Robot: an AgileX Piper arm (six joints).
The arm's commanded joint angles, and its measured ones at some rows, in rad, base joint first. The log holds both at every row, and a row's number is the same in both.
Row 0, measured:
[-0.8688, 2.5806, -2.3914, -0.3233, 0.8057, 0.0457]
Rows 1 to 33, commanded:
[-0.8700, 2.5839, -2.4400, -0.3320, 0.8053, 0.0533]
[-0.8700, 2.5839, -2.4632, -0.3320, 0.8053, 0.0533]
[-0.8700, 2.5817, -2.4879, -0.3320, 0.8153, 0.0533]
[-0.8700, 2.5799, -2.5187, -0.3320, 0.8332, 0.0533]
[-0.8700, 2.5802, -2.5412, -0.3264, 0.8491, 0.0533]
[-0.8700, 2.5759, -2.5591, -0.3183, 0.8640, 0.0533]
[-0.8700, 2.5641, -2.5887, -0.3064, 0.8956, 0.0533]
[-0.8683, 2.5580, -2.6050, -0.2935, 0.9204, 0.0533]
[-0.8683, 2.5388, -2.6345, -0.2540, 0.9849, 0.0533]
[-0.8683, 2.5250, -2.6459, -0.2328, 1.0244, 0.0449]
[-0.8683, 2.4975, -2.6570, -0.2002, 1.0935, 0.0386]
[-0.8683, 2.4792, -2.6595, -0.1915, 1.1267, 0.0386]
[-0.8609, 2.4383, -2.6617, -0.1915, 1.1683, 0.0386]
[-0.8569, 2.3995, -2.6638, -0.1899, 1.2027, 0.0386]
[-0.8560, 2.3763, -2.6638, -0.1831, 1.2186, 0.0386]
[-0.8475, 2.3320, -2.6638, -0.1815, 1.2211, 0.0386]
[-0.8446, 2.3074, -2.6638, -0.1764, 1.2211, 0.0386]
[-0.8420, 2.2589, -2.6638, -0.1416, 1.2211, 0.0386]
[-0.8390, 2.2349, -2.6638, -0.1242, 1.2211, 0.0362]
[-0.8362, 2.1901, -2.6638, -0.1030, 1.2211, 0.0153]
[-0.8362, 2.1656, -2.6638, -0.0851, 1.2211, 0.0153]
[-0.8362, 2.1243, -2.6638, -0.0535, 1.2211, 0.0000]
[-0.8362, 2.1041, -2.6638, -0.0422, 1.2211, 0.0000]
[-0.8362, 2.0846, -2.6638, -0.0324, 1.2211, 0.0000]
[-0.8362, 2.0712, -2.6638, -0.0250, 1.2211, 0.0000]
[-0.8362, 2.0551, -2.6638, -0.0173, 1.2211, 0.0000]
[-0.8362, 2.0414, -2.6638, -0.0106, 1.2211, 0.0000]
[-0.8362, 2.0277, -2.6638, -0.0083, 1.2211, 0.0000]
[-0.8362, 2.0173, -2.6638, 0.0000, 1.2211, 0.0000]
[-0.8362, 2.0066, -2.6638, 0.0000, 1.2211, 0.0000]
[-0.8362, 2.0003, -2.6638, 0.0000, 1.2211, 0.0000]
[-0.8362, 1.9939, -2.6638, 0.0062, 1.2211, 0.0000]
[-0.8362, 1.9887, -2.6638, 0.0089, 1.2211, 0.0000]
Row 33, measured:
[-0.8374, 2.0191, -2.6594, -0.0073, 1.2197, 0.0108]
